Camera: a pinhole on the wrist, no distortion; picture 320 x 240 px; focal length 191.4 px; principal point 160.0 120.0 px. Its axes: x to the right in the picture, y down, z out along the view. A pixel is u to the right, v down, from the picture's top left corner.
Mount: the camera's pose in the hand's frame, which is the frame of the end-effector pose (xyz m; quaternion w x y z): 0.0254 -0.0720 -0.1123 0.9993 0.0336 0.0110 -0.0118
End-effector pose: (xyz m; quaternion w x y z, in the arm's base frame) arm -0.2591 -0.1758 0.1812 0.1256 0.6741 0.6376 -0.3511
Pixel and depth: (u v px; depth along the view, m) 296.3 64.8 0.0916
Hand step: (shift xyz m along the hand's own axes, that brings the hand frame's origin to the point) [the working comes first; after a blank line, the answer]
In the camera's frame: 0.0652 -0.0264 0.0916

0.0919 -0.1060 -0.0242
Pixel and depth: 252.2 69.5 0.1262
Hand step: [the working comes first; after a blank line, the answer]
In the camera's frame: 0.0608 -0.0333 0.1262

0.0880 -0.1151 0.0100
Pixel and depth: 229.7 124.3 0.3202
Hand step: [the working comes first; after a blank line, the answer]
In the camera's frame: 0.1166 0.0072 0.3202

0.1489 -0.0891 0.2049
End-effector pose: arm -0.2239 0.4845 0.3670 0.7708 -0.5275 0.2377 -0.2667
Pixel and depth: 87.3 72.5 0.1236
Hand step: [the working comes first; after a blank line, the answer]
In the camera's frame: -0.0469 -0.0307 0.1236

-0.0196 -0.1099 0.0100
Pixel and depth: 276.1 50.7 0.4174
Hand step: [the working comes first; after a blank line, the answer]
In the camera's frame: 0.2532 -0.1511 0.4174

0.2836 -0.2567 0.2882
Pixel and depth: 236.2 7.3 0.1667
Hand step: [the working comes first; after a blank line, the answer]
In the camera's frame: 0.0664 -0.0982 0.1667

0.0929 -0.1827 0.0459
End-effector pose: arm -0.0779 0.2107 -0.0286 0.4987 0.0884 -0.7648 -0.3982
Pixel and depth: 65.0 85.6 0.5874
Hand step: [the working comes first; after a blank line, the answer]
In the camera's frame: -0.2916 -0.1056 0.5874

-0.2561 -0.2102 0.4732
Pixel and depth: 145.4 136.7 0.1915
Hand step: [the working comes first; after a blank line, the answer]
In the camera's frame: -0.0146 0.0167 0.1915

0.0153 -0.0679 0.0802
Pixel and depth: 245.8 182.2 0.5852
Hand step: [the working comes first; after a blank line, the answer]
In the camera's frame: 0.2623 0.1902 0.5852

0.3046 0.0722 0.4782
